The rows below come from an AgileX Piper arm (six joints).
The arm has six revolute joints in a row. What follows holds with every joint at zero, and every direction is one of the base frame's. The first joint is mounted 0.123 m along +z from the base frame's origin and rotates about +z. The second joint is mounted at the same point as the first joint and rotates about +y. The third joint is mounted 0.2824 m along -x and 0.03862 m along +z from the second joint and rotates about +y. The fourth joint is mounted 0.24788 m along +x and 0.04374 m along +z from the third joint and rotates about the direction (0.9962, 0, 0.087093). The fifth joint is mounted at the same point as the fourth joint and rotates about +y. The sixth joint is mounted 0.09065 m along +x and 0.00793 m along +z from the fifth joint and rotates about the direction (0.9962, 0, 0.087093). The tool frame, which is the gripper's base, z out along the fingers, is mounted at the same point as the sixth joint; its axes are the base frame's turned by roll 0, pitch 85 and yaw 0 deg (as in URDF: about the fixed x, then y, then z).
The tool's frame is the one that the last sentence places.
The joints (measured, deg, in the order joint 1, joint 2, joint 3, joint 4, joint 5, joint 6), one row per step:
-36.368, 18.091, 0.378, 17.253, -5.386, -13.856
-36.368, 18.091, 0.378, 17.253, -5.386, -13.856
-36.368, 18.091, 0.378, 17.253, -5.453, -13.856
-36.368, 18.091, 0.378, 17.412, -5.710, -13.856
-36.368, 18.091, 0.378, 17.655, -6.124, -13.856
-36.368, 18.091, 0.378, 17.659, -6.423, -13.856
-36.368, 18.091, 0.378, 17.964, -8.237, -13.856
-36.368, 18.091, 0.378, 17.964, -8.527, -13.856
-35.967, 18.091, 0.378, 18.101, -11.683, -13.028
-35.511, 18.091, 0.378, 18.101, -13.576, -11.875
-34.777, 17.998, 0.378, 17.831, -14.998, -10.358
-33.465, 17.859, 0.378, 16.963, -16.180, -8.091
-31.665, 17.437, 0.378, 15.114, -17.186, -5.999
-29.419, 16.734, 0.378, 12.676, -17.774, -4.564
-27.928, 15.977, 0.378, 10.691, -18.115, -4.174
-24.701, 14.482, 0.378, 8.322, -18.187, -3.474
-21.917, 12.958, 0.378, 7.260, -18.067, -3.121
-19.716, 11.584, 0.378, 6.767, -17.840, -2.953
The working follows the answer.
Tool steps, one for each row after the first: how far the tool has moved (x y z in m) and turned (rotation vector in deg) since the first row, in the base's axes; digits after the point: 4 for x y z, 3 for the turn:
0.0000, 0.0000, 0.0000, 0.000, 0.000, 0.000
0.0000, 0.0000, 0.0001, -0.042, -0.049, -0.019
-0.0001, -0.0002, 0.0005, -0.077, -0.327, -0.131
-0.0001, -0.0004, 0.0011, -0.144, -0.768, -0.309
-0.0002, -0.0006, 0.0015, -0.327, -0.988, -0.397
-0.0005, -0.0015, 0.0043, -1.217, -2.479, -1.004
-0.0006, -0.0016, 0.0047, -1.397, -2.689, -1.090
-0.0009, -0.0026, 0.0094, -2.592, -5.583, -1.733
-0.0010, -0.0028, 0.0123, -2.842, -7.699, -1.913
-0.0008, -0.0023, 0.0146, -2.745, -9.645, -1.590
0.0000, -0.0009, 0.0167, -2.325, -11.615, -0.433
0.0012, 0.0019, 0.0191, -2.762, -13.086, 1.654
0.0025, 0.0059, 0.0213, -4.000, -13.816, 4.550
0.0029, 0.0091, 0.0231, -5.688, -14.033, 6.632
0.0033, 0.0151, 0.0254, -7.440, -14.809, 10.587
0.0027, 0.0199, 0.0273, -8.345, -15.930, 13.684
0.0017, 0.0236, 0.0287, -8.848, -16.989, 16.025

Tool pose at each row, in the base's axes (x y z in m, rotation vector in deg; rounded; the steps above come from the unrounded poses):
0.0649, -0.0510, 0.1972, 34.910, 93.191, -25.787
0.0649, -0.0510, 0.1972, 34.910, 93.191, -25.787
0.0649, -0.0510, 0.1973, 34.901, 93.127, -25.816
0.0649, -0.0512, 0.1977, 35.007, 92.825, -25.823
0.0648, -0.0514, 0.1983, 35.165, 92.342, -25.843
0.0648, -0.0515, 0.1987, 35.132, 92.055, -25.970
0.0644, -0.0525, 0.2014, 35.171, 90.214, -26.557
0.0644, -0.0526, 0.2019, 35.135, 89.937, -26.682
0.0640, -0.0535, 0.2066, 35.146, 86.660, -26.996
0.0639, -0.0538, 0.2095, 35.366, 84.533, -26.525
0.0641, -0.0533, 0.2118, 35.402, 82.801, -25.494
0.0650, -0.0518, 0.2139, 34.994, 81.346, -23.620
0.0662, -0.0490, 0.2163, 33.150, 80.316, -21.936
0.0674, -0.0450, 0.2185, 29.996, 79.898, -20.562
0.0678, -0.0419, 0.2203, 27.124, 79.610, -20.285
0.0683, -0.0359, 0.2226, 22.774, 79.098, -18.525
0.0677, -0.0311, 0.2245, 19.784, 78.304, -16.618
0.0667, -0.0274, 0.2259, 17.691, 77.533, -14.974

